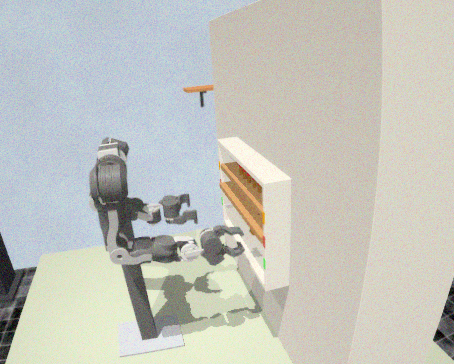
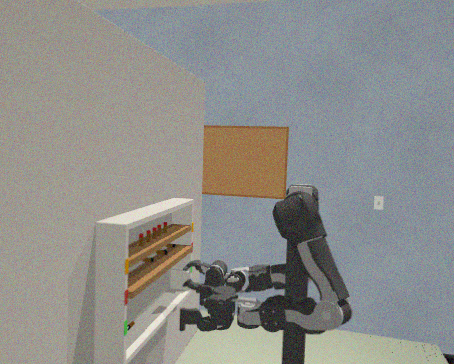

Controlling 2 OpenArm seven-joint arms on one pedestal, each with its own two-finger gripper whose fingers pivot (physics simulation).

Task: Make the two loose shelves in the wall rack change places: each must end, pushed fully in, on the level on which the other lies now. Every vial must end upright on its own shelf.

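Observation:
The white wall rack [image 1: 277, 230] [image 2: 111, 290] holds two brown shelves. The upper shelf [image 1: 242, 191] [image 2: 160, 244] is at the amber marks and bears several upright red-capped vials [image 2: 148, 236]. The lower shelf [image 1: 242, 212] [image 2: 160, 272] is at the red marks; small dark-capped vials [image 2: 165, 252] show on it, their tilt unclear. A small brown and black piece [image 2: 131, 325] lies at the green-marked level. My right gripper [image 1: 242, 241] [image 2: 185, 275] is partly open and empty, in front of the rack, below the lower shelf's level. My left gripper [image 1: 192, 208] [image 2: 192, 308] is wide open and empty, farther from the rack.
The rack's white bottom ledge [image 2: 160, 320] runs below the shelves. The rack hangs on a beige wall [image 1: 330, 150] [image 2: 60, 150]. An orange-brown board [image 1: 198, 89] [image 2: 245, 161] is on the blue wall, above and away from the arms. The pedestal [image 1: 141, 305] [image 2: 293, 345] stands behind the grippers.

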